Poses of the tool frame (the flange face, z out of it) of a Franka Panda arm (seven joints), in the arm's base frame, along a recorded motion.
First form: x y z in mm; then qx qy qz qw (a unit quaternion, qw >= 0).
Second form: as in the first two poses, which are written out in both.
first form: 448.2 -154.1 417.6 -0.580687 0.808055 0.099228 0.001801
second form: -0.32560 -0.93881 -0.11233 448.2; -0.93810 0.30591 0.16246 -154.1; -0.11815 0.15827 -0.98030 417.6; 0 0 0 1
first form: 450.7 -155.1 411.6 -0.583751 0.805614 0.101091 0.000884
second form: -0.31847 -0.94074 -0.11660 450.7; -0.94038 0.29803 0.16391 -155.1; -0.11945 0.16185 -0.97956 411.6; 0 0 0 1
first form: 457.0 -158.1 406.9 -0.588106 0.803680 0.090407 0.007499
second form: -0.30815 -0.94665 -0.09428 457.0; -0.94394 0.29192 0.15414 -158.1; -0.11839 0.13650 -0.98354 406.9; 0 0 0 1
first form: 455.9 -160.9 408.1 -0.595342 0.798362 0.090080 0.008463
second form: -0.29099 -0.95212 -0.09374 455.9; -0.94907 0.27491 0.15391 -160.9; -0.12077 0.13376 -0.98363 408.1; 0 0 0 1
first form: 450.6 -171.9 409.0 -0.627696 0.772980 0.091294 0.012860
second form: -0.21166 -0.97274 -0.09473 450.6; -0.96804 0.19533 0.15728 -171.9; -0.13449 0.12499 -0.98300 409.0; 0 0 0 1
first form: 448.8 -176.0 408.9 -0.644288 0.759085 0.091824 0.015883
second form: -0.16928 -0.98105 -0.09421 448.8; -0.97522 0.15292 0.15987 -176.0; -0.14244 0.11894 -0.98263 408.9; 0 0 0 1
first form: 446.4 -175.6 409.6 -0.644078 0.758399 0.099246 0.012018
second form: -0.17004 -0.97932 -0.10962 446.4; -0.97455 0.15063 0.16602 -175.6; -0.14607 0.13506 -0.98001 409.6; 0 0 0 1
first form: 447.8 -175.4 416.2 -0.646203 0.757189 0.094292 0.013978
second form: -0.16445 -0.98123 -0.10070 447.8; -0.97596 0.14706 0.16086 -175.4; -0.14303 0.12473 -0.98183 416.2; 0 0 0 1
